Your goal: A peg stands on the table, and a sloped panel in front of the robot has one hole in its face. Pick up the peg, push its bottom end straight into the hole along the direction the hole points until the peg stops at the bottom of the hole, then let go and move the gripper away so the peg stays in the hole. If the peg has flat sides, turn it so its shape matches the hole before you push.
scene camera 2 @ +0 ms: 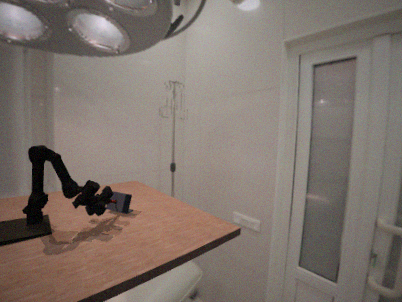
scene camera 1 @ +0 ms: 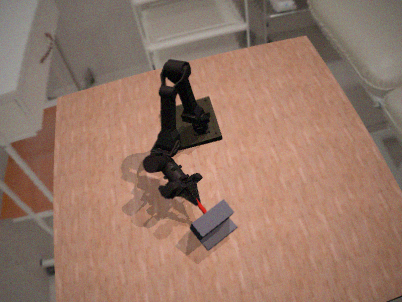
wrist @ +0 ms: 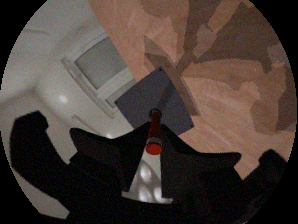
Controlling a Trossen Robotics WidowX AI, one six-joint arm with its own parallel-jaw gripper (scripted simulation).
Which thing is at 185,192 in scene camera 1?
My gripper.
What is my gripper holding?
A red peg.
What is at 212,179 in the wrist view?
My gripper.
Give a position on a sloped panel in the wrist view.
At 156,91
